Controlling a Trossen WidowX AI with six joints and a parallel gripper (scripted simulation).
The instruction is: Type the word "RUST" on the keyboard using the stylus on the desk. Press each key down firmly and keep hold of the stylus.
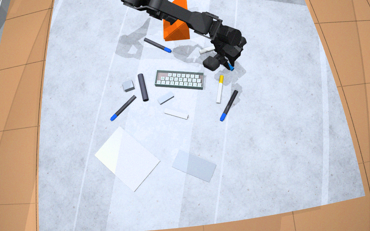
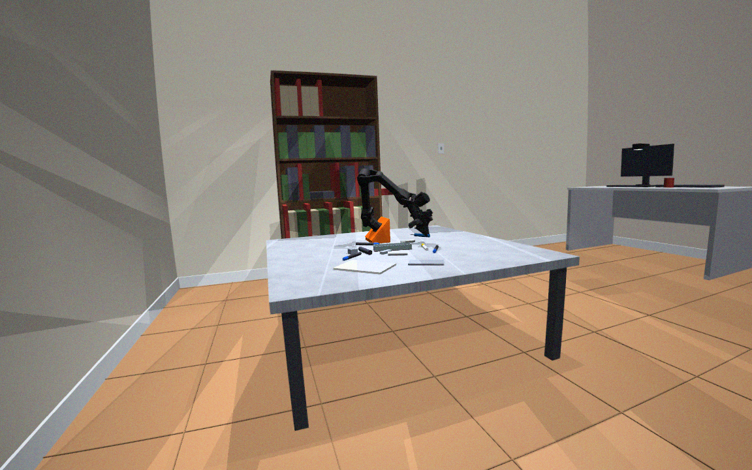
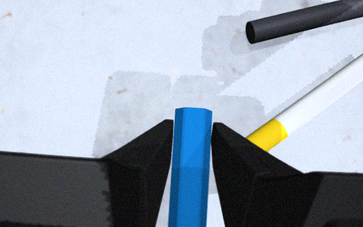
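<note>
Right now the blue stylus is 60 mm behind my gripper tip and 40 mm to the right of it. The rest, counted from my gripper tip: yellow-capped marker (50 mm ahead, 50 mm to the right, 50 mm below); T key (20 mm ahead, 220 mm to the right, 40 mm below); dark cylinder (20 mm ahead, 360 mm to the right, 40 mm below).
</note>
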